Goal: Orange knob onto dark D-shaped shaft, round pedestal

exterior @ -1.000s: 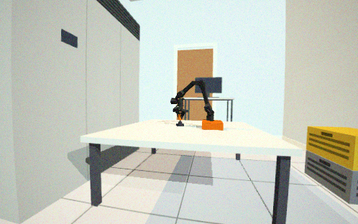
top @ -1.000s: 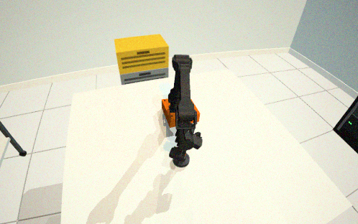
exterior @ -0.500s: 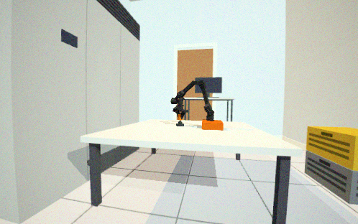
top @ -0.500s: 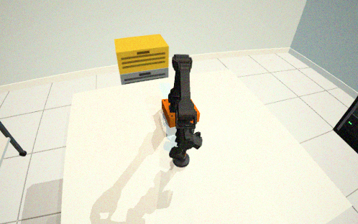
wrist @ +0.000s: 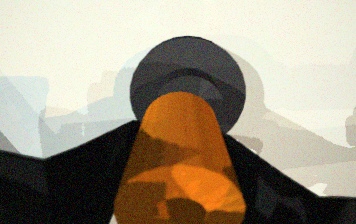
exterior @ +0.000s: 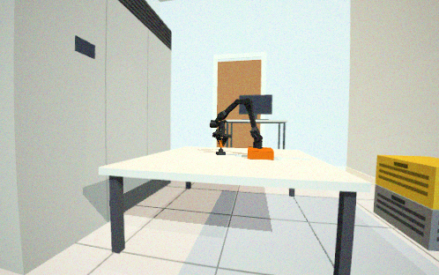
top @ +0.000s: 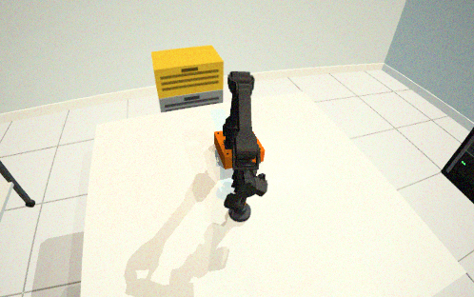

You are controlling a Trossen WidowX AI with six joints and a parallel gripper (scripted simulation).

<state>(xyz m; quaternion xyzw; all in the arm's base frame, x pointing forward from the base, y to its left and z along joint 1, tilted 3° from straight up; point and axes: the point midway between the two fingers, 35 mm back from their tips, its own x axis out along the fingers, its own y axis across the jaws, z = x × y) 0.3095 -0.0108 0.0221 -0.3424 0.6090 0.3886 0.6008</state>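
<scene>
The round pedestal is 10 mm ahead of my gripper tip and 40 mm below it. The rest, counted from my gripper tip: orange knob 20 mm above.
</scene>
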